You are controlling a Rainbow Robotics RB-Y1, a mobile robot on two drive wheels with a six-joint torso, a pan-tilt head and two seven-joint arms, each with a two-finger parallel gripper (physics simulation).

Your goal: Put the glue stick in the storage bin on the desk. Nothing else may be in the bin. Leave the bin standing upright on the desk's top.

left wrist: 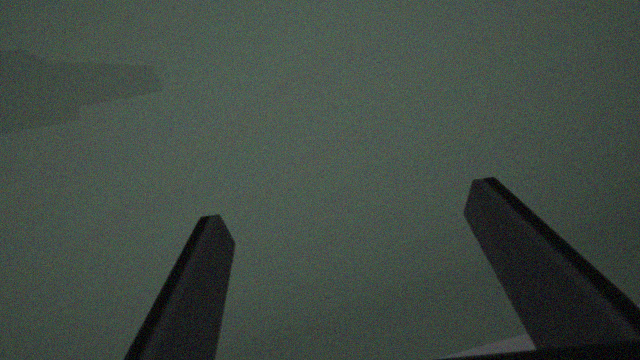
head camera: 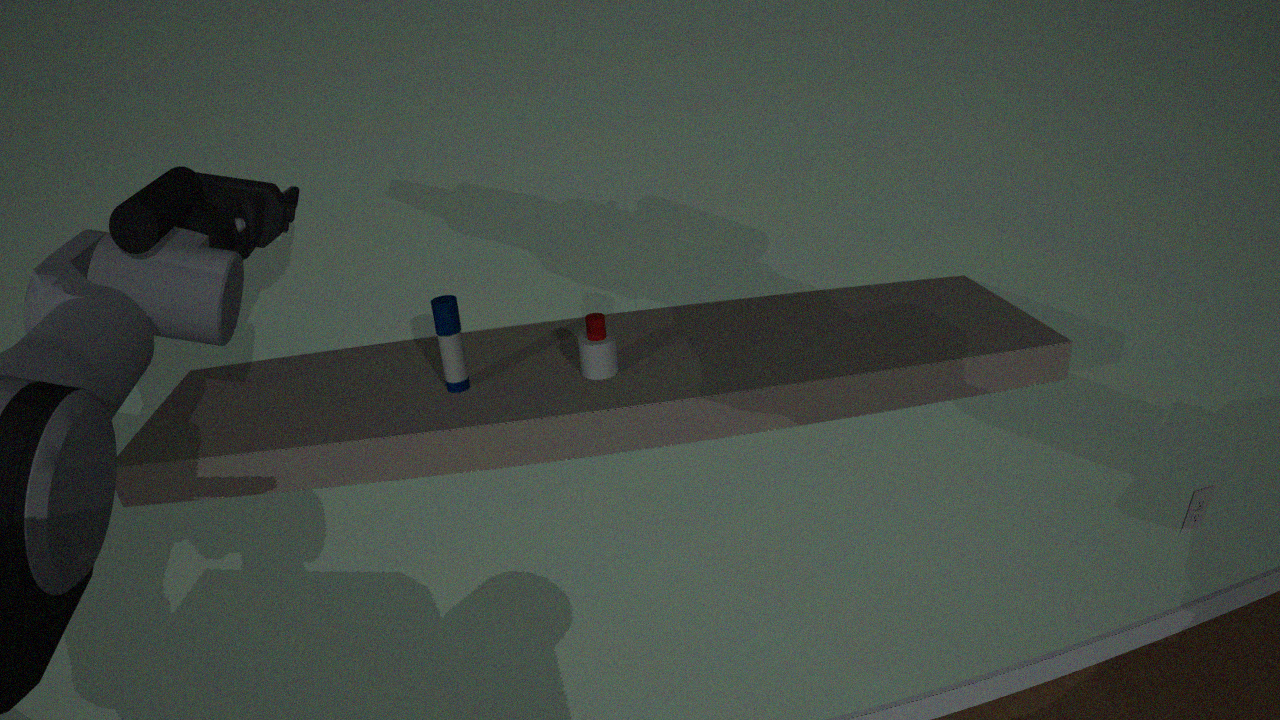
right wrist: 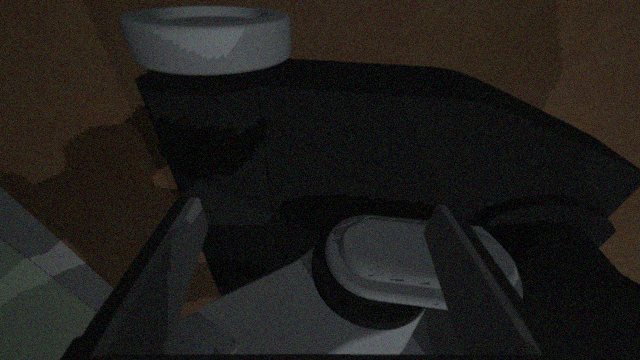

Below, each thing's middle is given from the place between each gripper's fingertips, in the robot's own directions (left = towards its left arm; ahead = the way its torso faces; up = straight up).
I see the glue stick [head camera: 445,311] 20 cm below my left hand, 18 cm to the right of it and 5 cm ahead of it.
My right gripper is now 760 mm short of the glue stick, 660 mm below it and 470 mm to the right of it.
